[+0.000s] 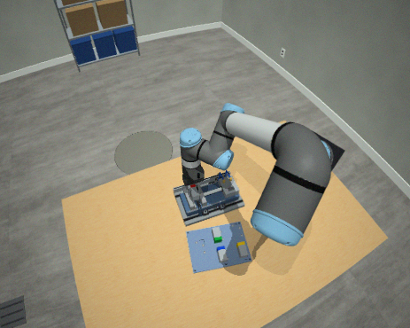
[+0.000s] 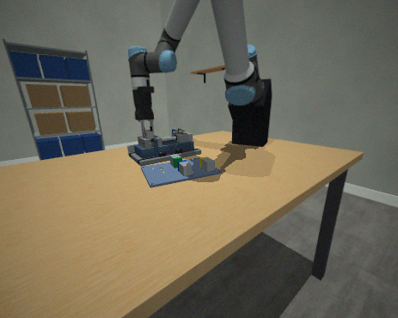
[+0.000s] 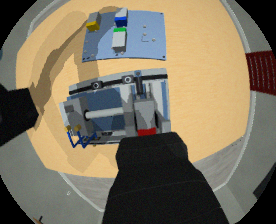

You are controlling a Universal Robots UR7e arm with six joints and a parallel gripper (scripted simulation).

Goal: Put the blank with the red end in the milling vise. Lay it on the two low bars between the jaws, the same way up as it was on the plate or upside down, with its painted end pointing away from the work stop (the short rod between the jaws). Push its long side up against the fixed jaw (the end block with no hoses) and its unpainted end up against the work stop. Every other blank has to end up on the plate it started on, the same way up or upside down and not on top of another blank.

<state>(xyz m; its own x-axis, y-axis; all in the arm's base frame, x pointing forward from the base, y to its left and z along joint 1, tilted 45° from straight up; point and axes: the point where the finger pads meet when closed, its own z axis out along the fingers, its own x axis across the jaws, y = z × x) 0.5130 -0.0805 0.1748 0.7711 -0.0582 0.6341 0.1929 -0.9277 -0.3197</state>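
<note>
Now: the red-ended blank 20 mm below my hand. Also, from my hand: green-ended blank: 180 mm to the left, 100 mm below, 80 mm behind; then milling vise: 90 mm below, 70 mm behind, 10 mm to the right; then plate: 220 mm to the left, 120 mm below, 80 mm behind.
</note>
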